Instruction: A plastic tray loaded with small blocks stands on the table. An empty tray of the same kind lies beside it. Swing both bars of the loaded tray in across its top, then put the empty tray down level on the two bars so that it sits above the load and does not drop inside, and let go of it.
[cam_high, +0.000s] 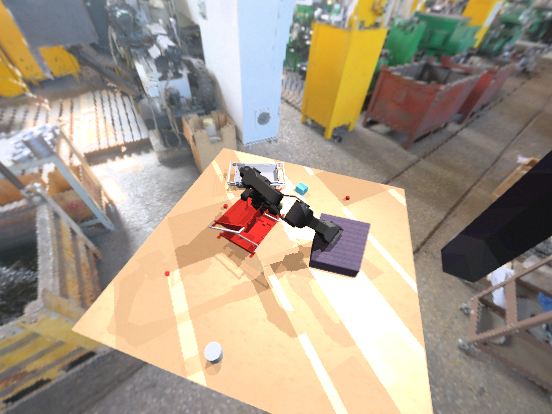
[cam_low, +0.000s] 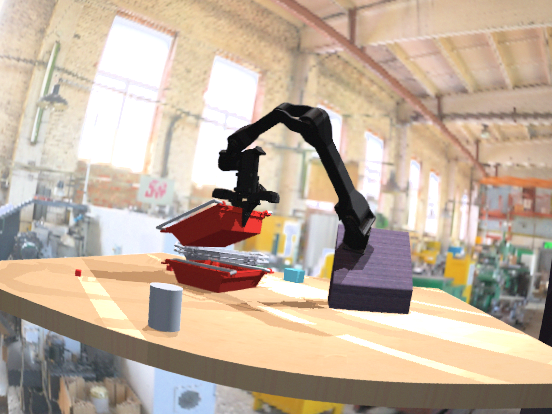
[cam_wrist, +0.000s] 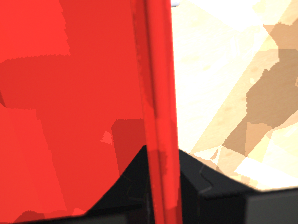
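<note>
The red tray lies 8 cm ahead of my gripper tip and 1 cm to the right of it. The rest, counted from my gripper tip: cyan block: 8 cm behind, 41 cm to the right, 16 cm below; then grey cylinder: 8 cm behind, 54 cm to the left, 14 cm below.
</note>
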